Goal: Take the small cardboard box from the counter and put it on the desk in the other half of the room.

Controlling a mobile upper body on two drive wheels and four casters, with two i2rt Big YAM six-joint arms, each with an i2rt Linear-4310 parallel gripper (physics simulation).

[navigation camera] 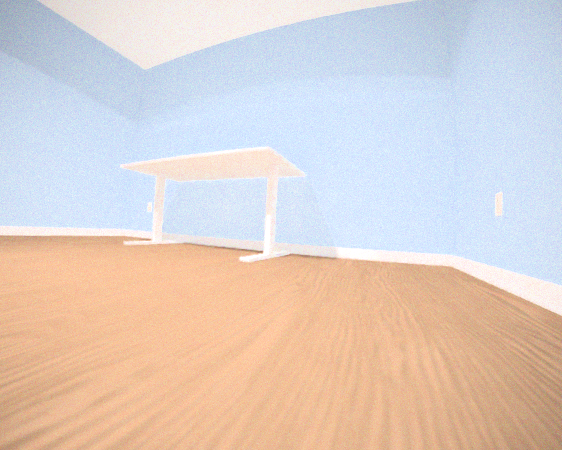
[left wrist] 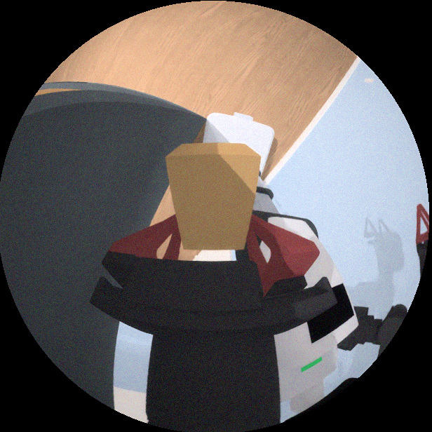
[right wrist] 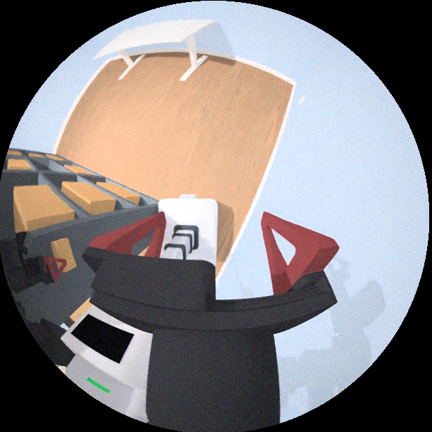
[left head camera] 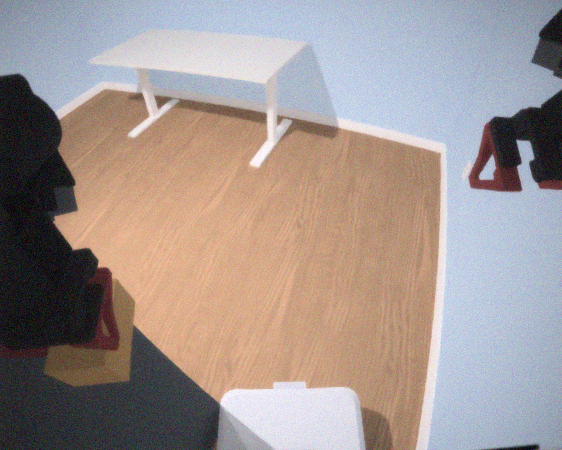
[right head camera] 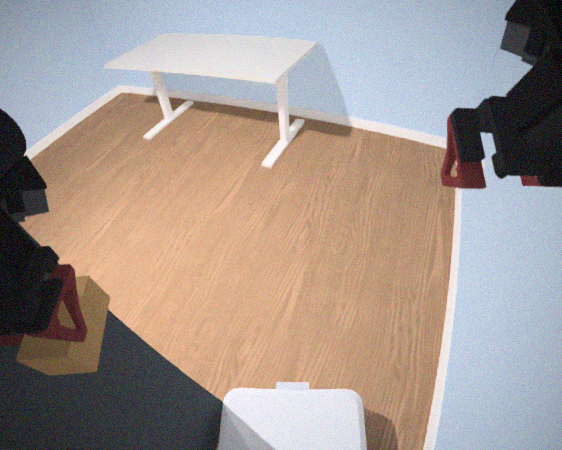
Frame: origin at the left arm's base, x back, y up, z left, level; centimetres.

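Seen in the pictures: left gripper, fingertip midpoint: (left head camera: 87, 346) (right head camera: 58, 338); right gripper, fingertip midpoint: (left head camera: 505, 182) (right head camera: 483, 179).
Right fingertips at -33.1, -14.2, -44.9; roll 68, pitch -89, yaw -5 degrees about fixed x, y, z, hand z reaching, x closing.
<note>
Offsets run from my right fingertips to a thing's top centre, as dx, dy, dz. "spot": to the spot under its first point.
The small cardboard box @(+13.5, -5.0, +44.8) (left head camera: 122, 362) (right head camera: 95, 325) (left wrist: 212, 200) (right wrist: 64, 255) is tan and held off the ground between the red fingers of my left gripper (left head camera: 65, 350) (left wrist: 213, 217), at the lower left of both head views. The fingers grip its two sides. My right gripper (left head camera: 527, 186) (right head camera: 502, 183) (right wrist: 213, 216) is open and empty at the right, in front of the blue wall. The white desk (left head camera: 200, 55) (right head camera: 210, 57) (right wrist: 155, 37) (navigation camera: 225, 162) stands far off against the back wall, apart from the box. I cannot make out the counter.
A dark grey shelf rack @(spot: +13.4, -50.9, +51.4) (left head camera: 165, 400) (right head camera: 160, 395) (left wrist: 75, 200) (right wrist: 75, 240) stands close at the left, beside the held box. Several cardboard boxes (right wrist: 42, 207) lie in its compartments. My white base (left head camera: 295, 415) (right head camera: 295, 415) is at the bottom. A wall with white skirting (left head camera: 438, 300) runs along the right.
</note>
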